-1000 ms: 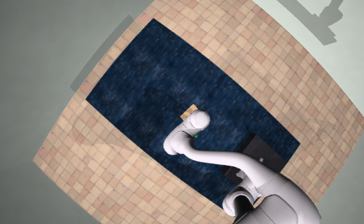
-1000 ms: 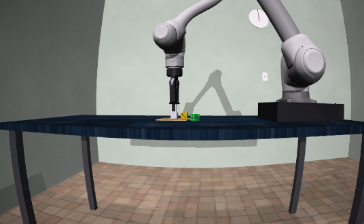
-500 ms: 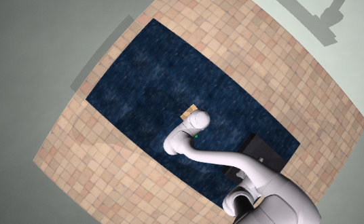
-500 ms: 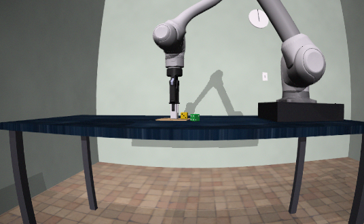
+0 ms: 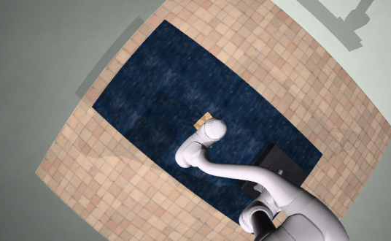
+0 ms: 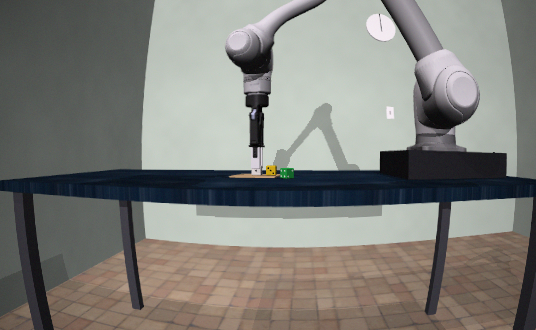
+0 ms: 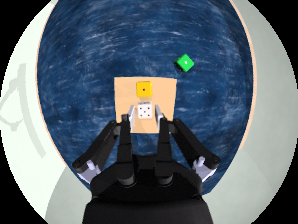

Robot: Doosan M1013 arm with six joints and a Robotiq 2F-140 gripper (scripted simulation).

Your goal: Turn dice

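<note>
The white die is 40 mm below my hand. Round my hand: green die 90 mm behind, 100 mm to the left, 40 mm below; yellow die 50 mm behind, 40 mm below; tan mat 60 mm below.
</note>
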